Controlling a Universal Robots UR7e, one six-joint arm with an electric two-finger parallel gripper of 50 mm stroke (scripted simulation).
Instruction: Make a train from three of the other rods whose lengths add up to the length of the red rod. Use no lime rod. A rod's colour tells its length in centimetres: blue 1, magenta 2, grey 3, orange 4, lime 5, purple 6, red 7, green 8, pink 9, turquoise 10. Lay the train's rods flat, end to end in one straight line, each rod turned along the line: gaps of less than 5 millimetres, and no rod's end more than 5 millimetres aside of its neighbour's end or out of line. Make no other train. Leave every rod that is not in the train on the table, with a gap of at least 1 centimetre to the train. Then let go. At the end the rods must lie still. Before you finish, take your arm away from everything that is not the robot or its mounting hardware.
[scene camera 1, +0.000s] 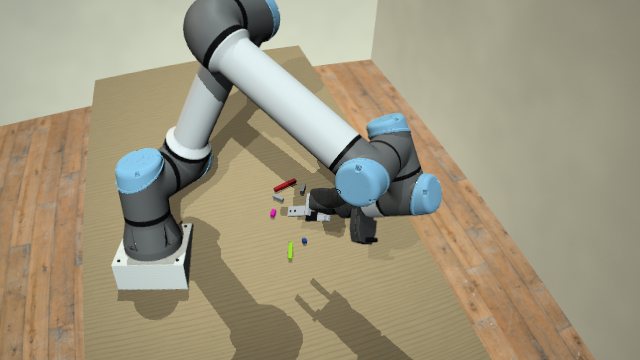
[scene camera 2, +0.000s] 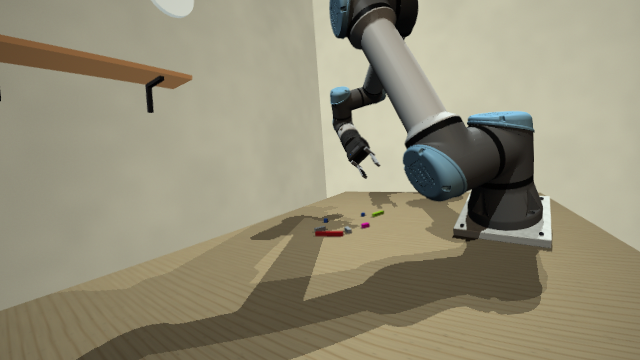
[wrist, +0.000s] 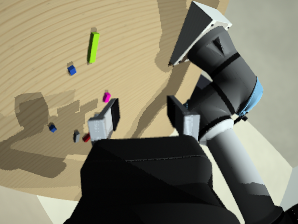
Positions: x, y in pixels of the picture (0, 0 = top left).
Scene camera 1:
gripper: 298, 214
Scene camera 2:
gripper: 371, 170
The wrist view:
gripper: 143, 106
